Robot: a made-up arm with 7 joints.
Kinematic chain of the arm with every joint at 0, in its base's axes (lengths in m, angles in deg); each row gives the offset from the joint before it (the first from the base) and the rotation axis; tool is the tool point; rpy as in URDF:
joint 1: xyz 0 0 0.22 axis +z
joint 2: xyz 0 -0.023 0.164 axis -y
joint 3: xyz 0 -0.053 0.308 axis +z
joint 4: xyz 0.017 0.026 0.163 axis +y
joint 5: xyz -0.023 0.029 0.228 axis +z
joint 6: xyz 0 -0.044 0.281 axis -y
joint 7: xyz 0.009 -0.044 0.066 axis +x
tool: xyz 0 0 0 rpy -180 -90 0
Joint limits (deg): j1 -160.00..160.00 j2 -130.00..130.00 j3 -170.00..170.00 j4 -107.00..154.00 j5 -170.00..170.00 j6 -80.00..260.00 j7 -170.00..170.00
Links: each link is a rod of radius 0.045 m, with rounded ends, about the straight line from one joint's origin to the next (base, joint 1, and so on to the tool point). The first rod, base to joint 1, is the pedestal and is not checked.
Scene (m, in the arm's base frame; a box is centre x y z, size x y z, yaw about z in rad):
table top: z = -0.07
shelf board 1: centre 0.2 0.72 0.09 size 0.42 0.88 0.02 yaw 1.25
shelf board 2: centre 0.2 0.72 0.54 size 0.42 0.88 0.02 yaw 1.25
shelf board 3: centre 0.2 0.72 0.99 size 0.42 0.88 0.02 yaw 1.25
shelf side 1: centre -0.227 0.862 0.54 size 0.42 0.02 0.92 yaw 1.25
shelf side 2: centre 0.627 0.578 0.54 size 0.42 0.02 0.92 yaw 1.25
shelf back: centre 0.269 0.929 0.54 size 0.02 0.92 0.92 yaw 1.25
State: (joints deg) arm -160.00 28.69 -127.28 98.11 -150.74 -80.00 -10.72
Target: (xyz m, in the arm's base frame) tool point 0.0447 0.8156 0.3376
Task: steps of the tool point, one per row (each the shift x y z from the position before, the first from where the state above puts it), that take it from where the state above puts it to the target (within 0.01 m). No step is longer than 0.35 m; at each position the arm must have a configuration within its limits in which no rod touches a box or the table.
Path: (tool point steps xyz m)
1: -0.0505 -0.0901 -0.0043
2: -0.0304 -0.1290 0.0081
3: -0.0413 -0.1486 -0.0037
4: -0.2489 0.1357 -0.1379
5: -0.2869 -0.1464 -0.0644
6: -0.0828 -0.2995 0.0707
7: 0.1579 -0.1800 0.1542
8: 0.2146 0.0861 0.1095
9: 0.0848 0.2476 -0.0452
10: -0.0408 0.1936 -0.2074
11: -0.0150 0.0398 -0.2642
12: -0.0173 0.1492 0.0507
13: 0.0372 0.1446 0.0091
14: 0.1175 0.1199 -0.0598

